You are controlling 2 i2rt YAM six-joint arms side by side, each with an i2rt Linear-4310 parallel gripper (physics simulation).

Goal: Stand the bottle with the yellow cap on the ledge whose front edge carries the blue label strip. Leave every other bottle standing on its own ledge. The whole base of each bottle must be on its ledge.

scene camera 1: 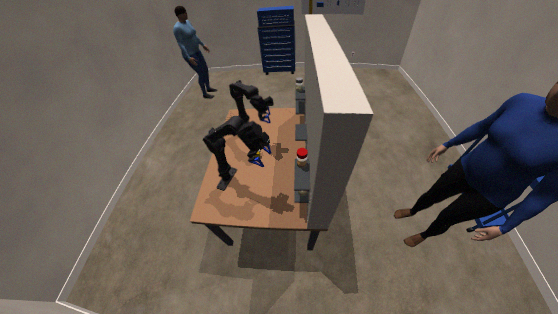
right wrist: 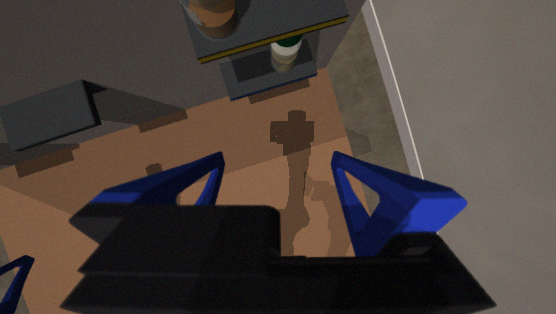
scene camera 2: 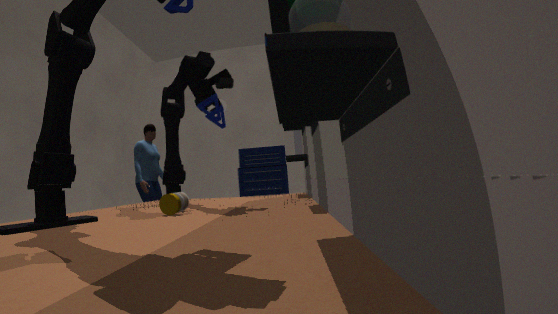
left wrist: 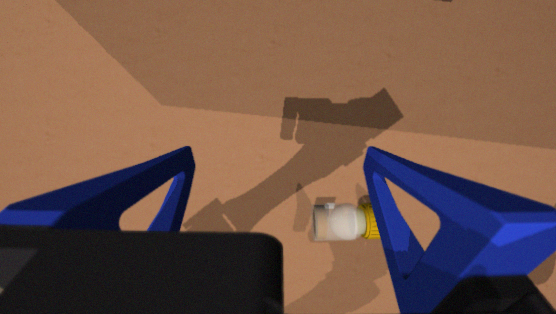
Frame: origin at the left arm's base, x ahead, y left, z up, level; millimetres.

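Seen in the pictures: left gripper, fingertip midpoint: [scene camera 1: 269, 118] [right wrist: 4, 267] [scene camera 2: 221, 124] [left wrist: 279, 156]; right gripper, fingertip midpoint: [scene camera 1: 267, 160] [right wrist: 277, 157]; right arm's base at its link origin: [scene camera 1: 227, 178] [scene camera 2: 52, 225].
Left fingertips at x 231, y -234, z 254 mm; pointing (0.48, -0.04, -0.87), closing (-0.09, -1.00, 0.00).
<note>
Offsets run from my left fingertips to a thing's top centre.
The bottle with the yellow cap {dx -137, dy -94, dz -198 mm} [scene camera 2: 173, 203] [left wrist: 341, 222] lies on its side on the table. In the left wrist view its cap is partly hidden by the finger at the right. My left gripper [scene camera 1: 266, 118] [scene camera 2: 216, 112] [left wrist: 279, 156] is open and empty, above the table and apart from the bottle. My right gripper [scene camera 1: 265, 158] [right wrist: 277, 157] is open and empty, high over the table. The ledge with the blue strip {dx +124, dy -548, dz -94 mm} [right wrist: 273, 88] is the low one in the right wrist view; a green-capped bottle {dx +124, dy -584, dz +11 mm} [right wrist: 285, 54] stands towards its right part.
Above the blue-strip ledge is a ledge with a yellow strip [right wrist: 275, 39], holding a red-capped bottle {dx +135, dy -488, dz +151 mm} [scene camera 1: 302, 157]. Another ledge {dx +200, dy -155, dz -24 mm} [scene camera 1: 301, 132] [right wrist: 50, 117] with a black edge juts from the wall panel [scene camera 1: 332, 150]. A bottle {dx +276, dy +274, dz +151 mm} [scene camera 1: 299, 85] stands on a far ledge.
</note>
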